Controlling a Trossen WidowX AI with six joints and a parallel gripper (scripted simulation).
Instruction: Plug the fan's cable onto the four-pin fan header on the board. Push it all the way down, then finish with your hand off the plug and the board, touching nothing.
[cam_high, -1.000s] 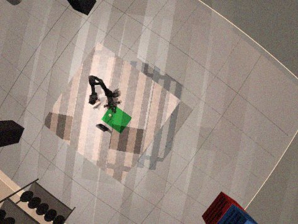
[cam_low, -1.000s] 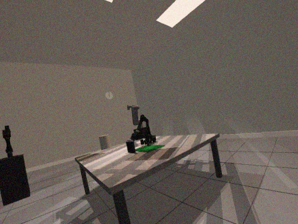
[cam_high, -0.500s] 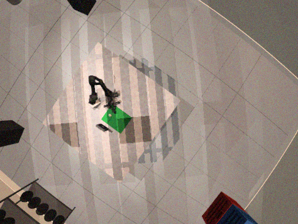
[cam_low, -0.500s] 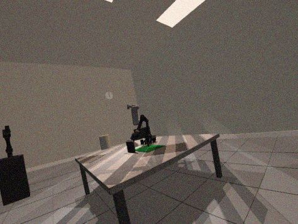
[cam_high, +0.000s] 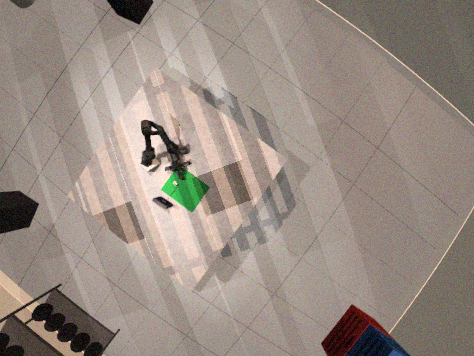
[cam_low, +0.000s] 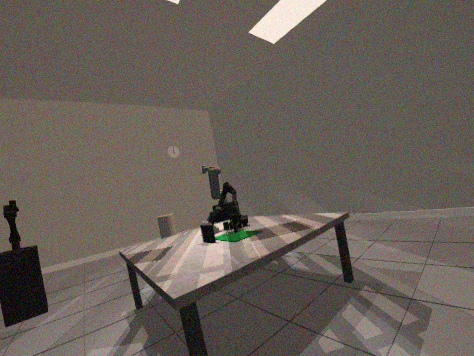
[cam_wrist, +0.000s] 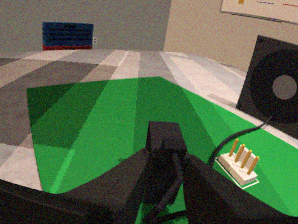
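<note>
Right now my gripper tip is 10 mm above the black fan plug. Round my gripper tip: green board (70 mm to the right, 60 mm ahead, 50 mm below); then cream four-pin fan header (70 mm to the right, 30 mm below, 30 mm behind); then black fan (220 mm to the right, 30 mm behind, 20 mm above).
</note>
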